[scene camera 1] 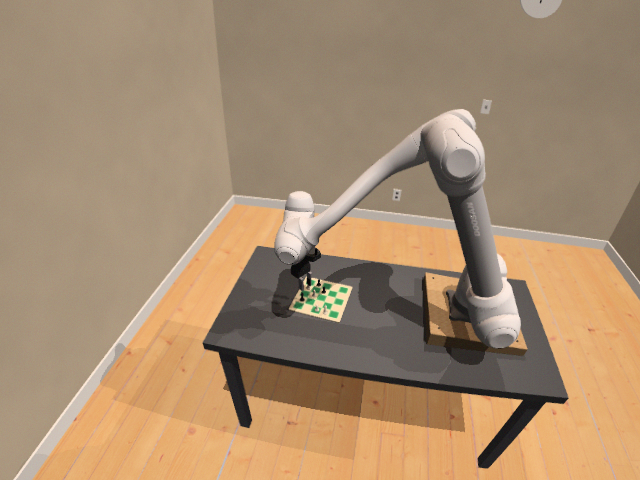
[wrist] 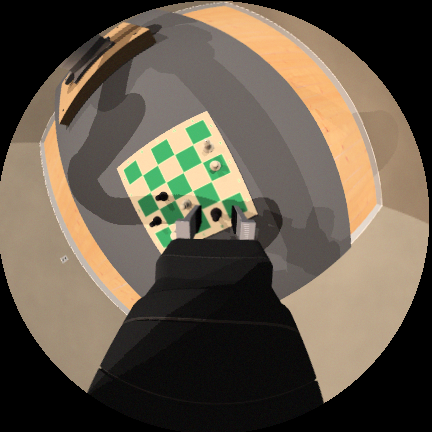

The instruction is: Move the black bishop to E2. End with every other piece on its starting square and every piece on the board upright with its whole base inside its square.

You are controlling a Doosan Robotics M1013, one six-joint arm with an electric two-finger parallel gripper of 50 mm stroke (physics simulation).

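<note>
A chessboard and my gripper are visible in the pictures.
</note>
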